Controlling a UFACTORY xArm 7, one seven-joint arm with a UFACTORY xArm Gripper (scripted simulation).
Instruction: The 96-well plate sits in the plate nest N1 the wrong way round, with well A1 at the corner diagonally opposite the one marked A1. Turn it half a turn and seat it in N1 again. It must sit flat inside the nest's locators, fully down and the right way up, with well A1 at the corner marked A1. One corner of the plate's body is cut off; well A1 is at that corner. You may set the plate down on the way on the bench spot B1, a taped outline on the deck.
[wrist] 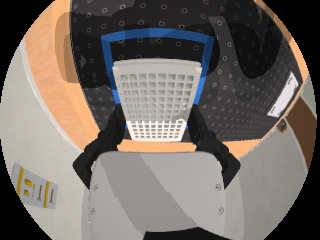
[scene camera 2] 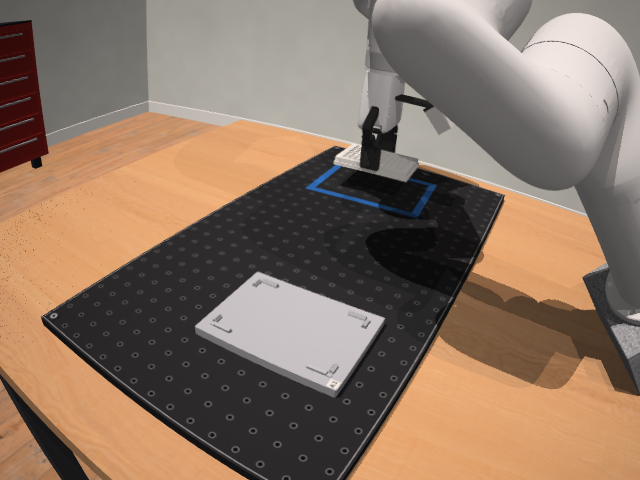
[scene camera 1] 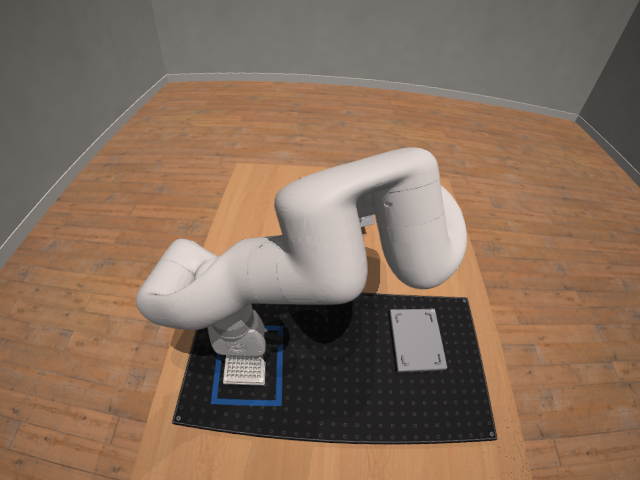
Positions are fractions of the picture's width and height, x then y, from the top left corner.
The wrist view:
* my gripper: 0.49, 0.46
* white 96-well plate: 0.46, 0.50
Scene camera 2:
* my gripper: 0.59, 0.33
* white 96-well plate: 0.61, 0.34
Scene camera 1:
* my gripper: 0.38, 0.74
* white 96-well plate: 0.37, 0.77
